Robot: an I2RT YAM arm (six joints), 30 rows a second.
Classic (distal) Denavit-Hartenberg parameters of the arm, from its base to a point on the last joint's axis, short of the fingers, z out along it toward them. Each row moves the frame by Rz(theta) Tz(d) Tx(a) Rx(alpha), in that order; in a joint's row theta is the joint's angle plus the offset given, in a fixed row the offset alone. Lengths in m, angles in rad.
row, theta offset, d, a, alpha
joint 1, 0, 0.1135, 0.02, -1.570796
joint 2, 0, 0, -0.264, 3.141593
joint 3, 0.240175, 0, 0.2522, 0
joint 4, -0.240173, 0, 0.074, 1.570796
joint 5, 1.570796, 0, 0, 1.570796
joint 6, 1.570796, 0.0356, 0, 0
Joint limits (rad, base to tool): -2.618..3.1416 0..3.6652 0..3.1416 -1.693..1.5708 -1.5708..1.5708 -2.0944..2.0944
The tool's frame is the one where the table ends.
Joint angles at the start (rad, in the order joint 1, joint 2, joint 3, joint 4, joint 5, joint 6):
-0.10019 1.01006 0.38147 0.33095 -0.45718 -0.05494
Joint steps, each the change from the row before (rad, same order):
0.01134 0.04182 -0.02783 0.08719 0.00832 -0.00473
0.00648 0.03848 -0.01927 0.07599 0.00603 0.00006
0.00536 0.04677 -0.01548 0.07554 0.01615 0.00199
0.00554 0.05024 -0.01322 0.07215 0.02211 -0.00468
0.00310 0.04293 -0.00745 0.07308 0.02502 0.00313
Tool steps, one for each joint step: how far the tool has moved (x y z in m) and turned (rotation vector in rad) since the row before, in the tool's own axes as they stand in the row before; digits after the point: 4 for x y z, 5 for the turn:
0.0074 0.0001 0.0056 -0.00172 -0.01448 -0.01531
0.0052 -0.0004 0.0043 0.00072 -0.01569 -0.00937
0.0056 -0.0012 0.0048 0.01162 -0.01082 -0.00483
0.0060 -0.0013 0.0048 0.01715 -0.00639 -0.00941
0.0028 -0.0016 0.0040 0.02322 -0.01934 -0.00619

